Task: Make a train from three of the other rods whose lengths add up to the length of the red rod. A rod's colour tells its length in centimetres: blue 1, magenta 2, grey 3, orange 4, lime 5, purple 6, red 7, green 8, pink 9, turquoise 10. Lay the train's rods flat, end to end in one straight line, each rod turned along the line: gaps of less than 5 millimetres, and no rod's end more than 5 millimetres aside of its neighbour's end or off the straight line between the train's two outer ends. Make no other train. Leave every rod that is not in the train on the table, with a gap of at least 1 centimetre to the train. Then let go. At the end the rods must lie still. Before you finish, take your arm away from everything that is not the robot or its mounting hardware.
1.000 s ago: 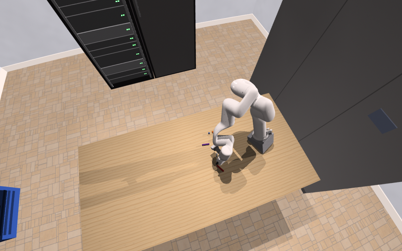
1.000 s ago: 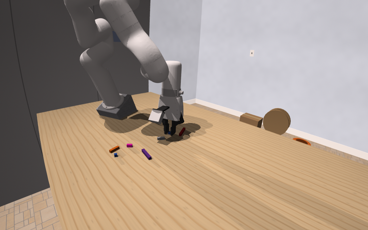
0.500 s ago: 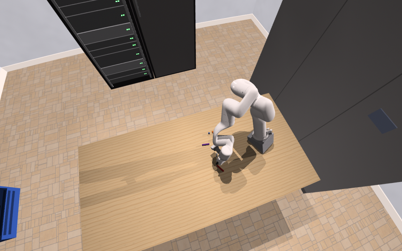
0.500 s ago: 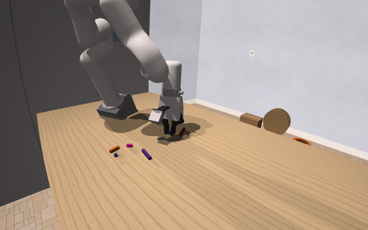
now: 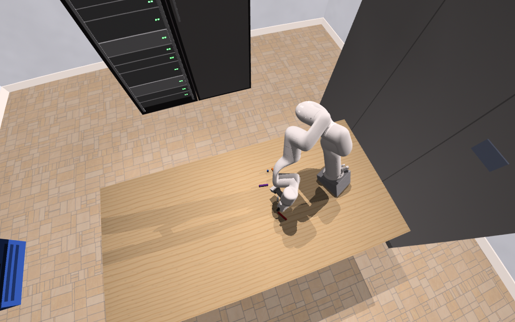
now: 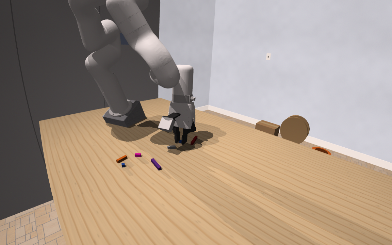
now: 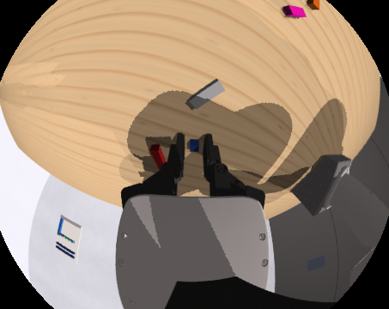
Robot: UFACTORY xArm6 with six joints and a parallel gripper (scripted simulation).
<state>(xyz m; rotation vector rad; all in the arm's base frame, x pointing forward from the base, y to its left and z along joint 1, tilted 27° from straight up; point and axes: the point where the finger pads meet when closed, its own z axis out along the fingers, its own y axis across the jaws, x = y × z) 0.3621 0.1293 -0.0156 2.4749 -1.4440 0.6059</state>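
Now: hand 20 mm short of the red rod, 50 mm to the right of it and 20 mm above it. Round my hand: purple rod (90 mm ahead, 160 mm to the right, 20 mm below); magenta rod (190 mm to the right, 20 mm below); grey rod (20 mm ahead, 60 mm to the right, 20 mm below).
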